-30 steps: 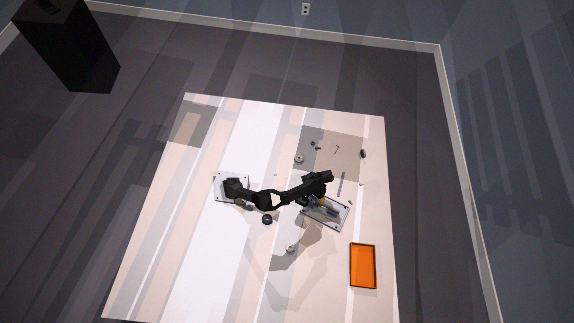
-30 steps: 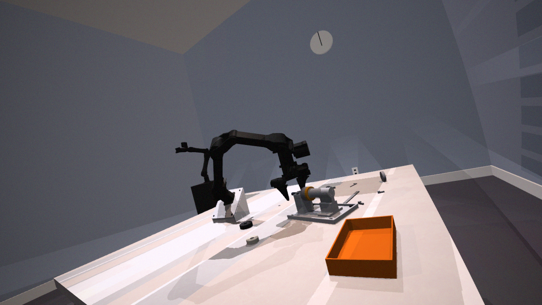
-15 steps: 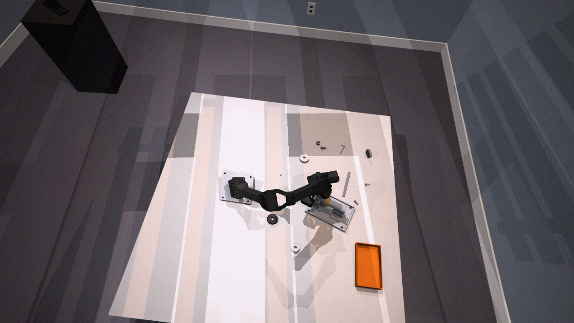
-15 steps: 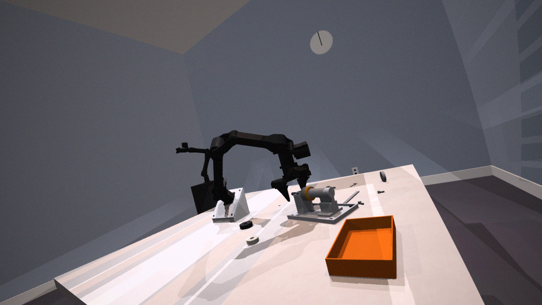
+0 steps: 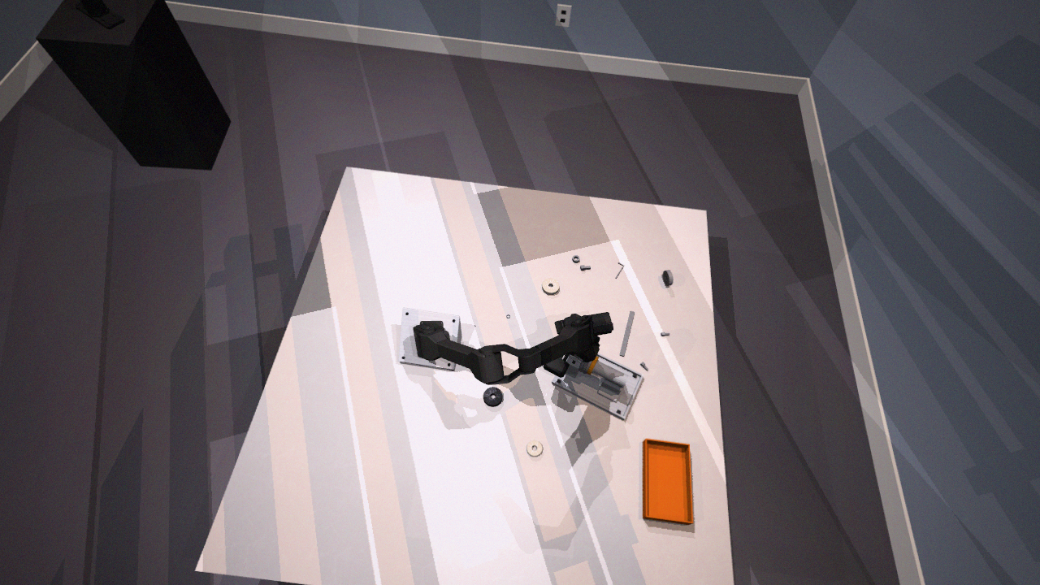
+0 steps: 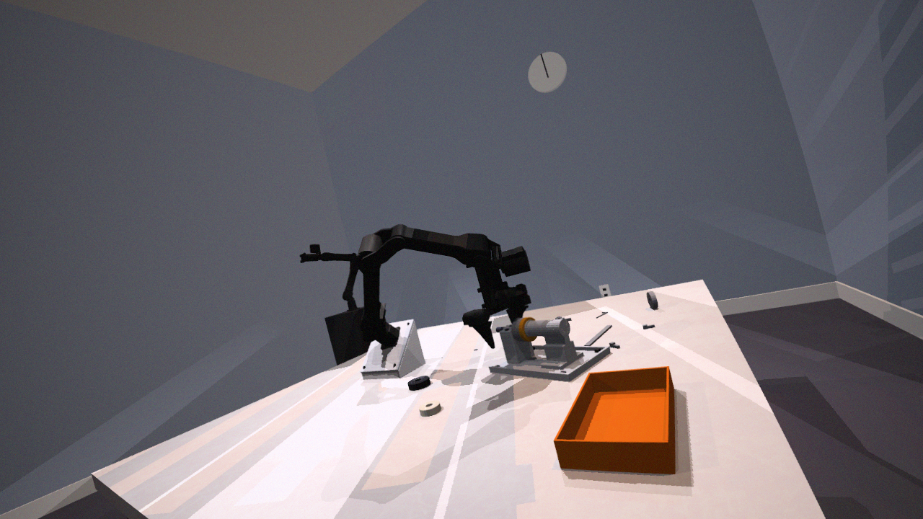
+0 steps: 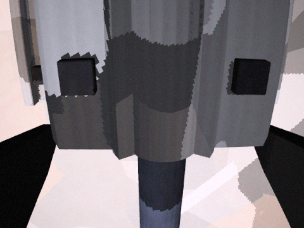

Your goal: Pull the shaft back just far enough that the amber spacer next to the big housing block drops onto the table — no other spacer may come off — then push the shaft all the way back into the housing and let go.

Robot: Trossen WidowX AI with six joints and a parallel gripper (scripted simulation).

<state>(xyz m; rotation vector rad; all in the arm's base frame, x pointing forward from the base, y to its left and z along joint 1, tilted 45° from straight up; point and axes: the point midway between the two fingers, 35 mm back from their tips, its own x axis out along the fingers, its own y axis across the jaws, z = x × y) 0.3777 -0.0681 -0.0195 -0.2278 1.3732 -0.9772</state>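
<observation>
Right now the dark shaft is 6 cm ahead of my gripper tip, 3 cm to the right of it and 3 cm above it. The rest, counted from my gripper tip: amber spacer (8 cm ahead, 4 cm to the right, 3 cm above); grey bar (20 cm ahead, 11 cm to the left, 5 cm below); grey shaft fixture (11 cm ahead, 5 cm to the right).
</observation>
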